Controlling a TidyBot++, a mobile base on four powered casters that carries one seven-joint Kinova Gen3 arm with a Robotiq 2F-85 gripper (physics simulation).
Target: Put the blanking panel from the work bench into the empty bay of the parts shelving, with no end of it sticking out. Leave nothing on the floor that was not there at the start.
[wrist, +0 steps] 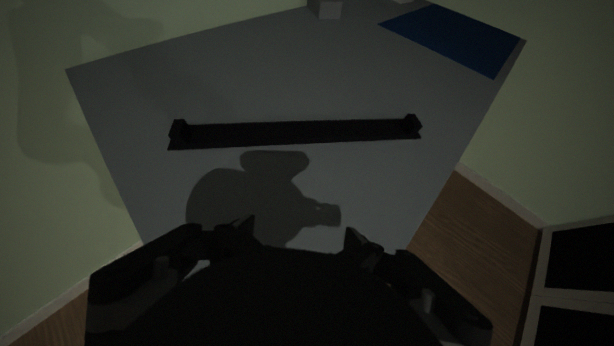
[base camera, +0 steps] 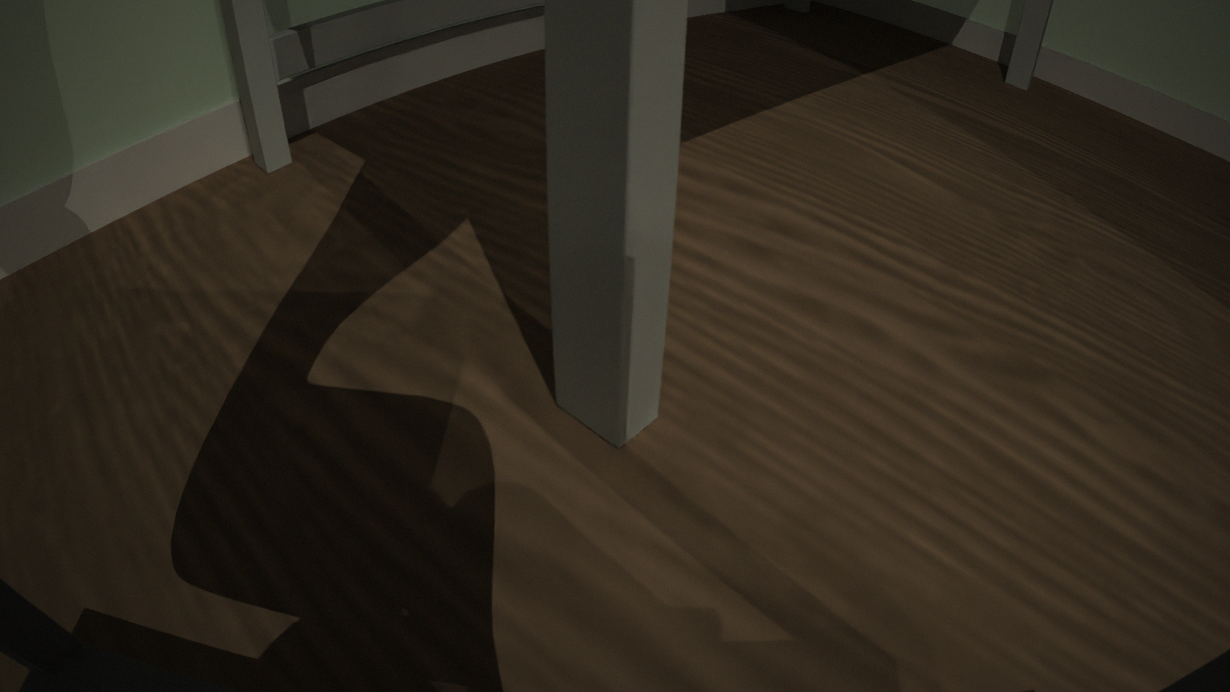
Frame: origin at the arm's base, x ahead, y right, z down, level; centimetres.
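Seen in the pictures: gripper, between the fingertips: (wrist: 299, 231).
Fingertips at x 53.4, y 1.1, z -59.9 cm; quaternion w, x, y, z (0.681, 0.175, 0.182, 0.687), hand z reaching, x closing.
Observation:
Pixels of each thing's top centre, then the offset from my fingertips to it. "pt": a spot on its surface instead. Level surfaces: height alone.
- blanking panel, a spot on its surface: (wrist: 295, 133) pt dx +19.1, dy -2.7, dz +7.8 cm
- grey work bench, height of its surface: dz +8.1 cm
- blue mat, height of its surface: dz +7.9 cm
- small grey block, a spot on its surface: (wrist: 330, 10) pt dx +79.7, dy +2.2, dz +5.5 cm
- bench leg, a spot on its surface: (base camera: 593, 215) pt dx -12.9, dy -2.8, dz +82.9 cm
- wooden floor, height of its surface: dz +99.5 cm
The blanking panel (wrist: 295, 133), a long black strip with a small raised block at each end, lies flat on the grey work bench (wrist: 150, 95) in the wrist view. My gripper (wrist: 299, 231) is open, with its fingertips apart over the bench top, and the panel lies beyond them, farther up the view. The shadow of the arm and gripper falls on the bench between the fingertips and the panel. A pale frame with dark openings (wrist: 539, 295), perhaps the parts shelving, shows in part at the lower right. Its empty bay cannot be made out. The panel does not show in the base camera view.
A blue mat (wrist: 455, 40) lies at the bench's far right corner, near a small grey block (wrist: 330, 10). In the base camera view a bench leg (base camera: 593, 215) stands close ahead, with other legs (base camera: 260, 86) (base camera: 1027, 47) near the green walls. Shadows cross the wooden floor (base camera: 903, 344).

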